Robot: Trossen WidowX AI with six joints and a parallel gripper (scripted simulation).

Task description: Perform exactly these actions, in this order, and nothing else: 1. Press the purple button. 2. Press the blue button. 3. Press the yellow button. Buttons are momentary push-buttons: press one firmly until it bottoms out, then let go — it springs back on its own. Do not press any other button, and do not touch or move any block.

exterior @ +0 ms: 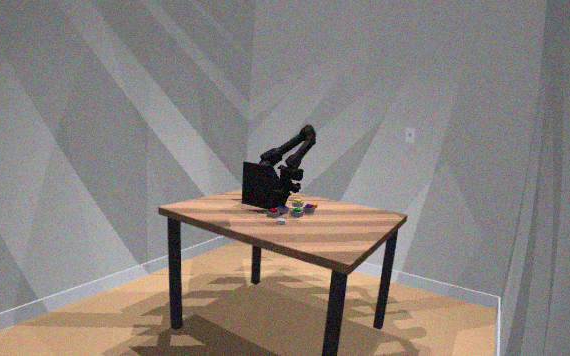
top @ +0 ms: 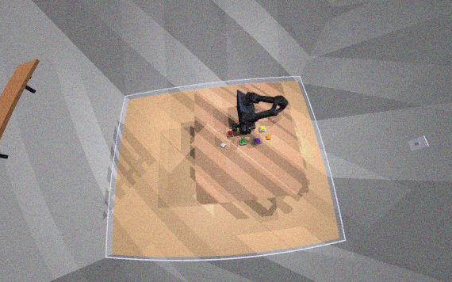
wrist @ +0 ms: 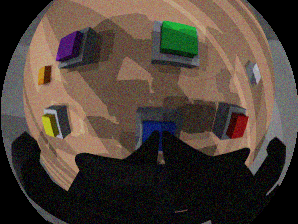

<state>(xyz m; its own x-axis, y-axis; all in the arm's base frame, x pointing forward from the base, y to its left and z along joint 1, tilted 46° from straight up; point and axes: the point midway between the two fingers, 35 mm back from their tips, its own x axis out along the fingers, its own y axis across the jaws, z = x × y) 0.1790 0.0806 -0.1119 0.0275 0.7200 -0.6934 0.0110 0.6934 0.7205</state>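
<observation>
Right now the blue button is 1 cm below my gripper tip. The rest, counted from my gripper tip: purple button: 11 cm to the left, 10 cm ahead; then green button: 9 cm ahead, 1 cm to the right; then red button: 11 cm to the right, 1 cm ahead.
</observation>
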